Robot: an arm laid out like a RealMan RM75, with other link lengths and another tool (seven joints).
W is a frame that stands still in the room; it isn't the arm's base.
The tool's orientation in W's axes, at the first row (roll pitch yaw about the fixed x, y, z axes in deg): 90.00 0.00 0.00
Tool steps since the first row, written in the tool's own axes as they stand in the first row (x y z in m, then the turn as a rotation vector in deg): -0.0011 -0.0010 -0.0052 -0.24 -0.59 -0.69; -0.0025 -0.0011 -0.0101 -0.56 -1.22 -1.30; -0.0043 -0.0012 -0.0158 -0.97 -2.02 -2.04; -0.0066 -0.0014 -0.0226 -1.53 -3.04 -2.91; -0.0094 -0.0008 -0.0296 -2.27 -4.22 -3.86; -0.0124 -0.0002 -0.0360 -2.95 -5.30 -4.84; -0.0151 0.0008 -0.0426 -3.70 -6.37 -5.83
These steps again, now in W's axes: -0.0011 0.0052 -0.0010 -0.24 0.69 -0.59; -0.0025 0.0101 -0.0011 -0.56 1.30 -1.22; -0.0043 0.0158 -0.0012 -0.97 2.04 -2.02; -0.0066 0.0226 -0.0014 -1.53 2.91 -3.04; -0.0094 0.0296 -0.0008 -2.27 3.86 -4.22; -0.0124 0.0360 -0.0002 -2.95 4.84 -5.30; -0.0151 0.0426 0.0008 -3.70 5.83 -6.37
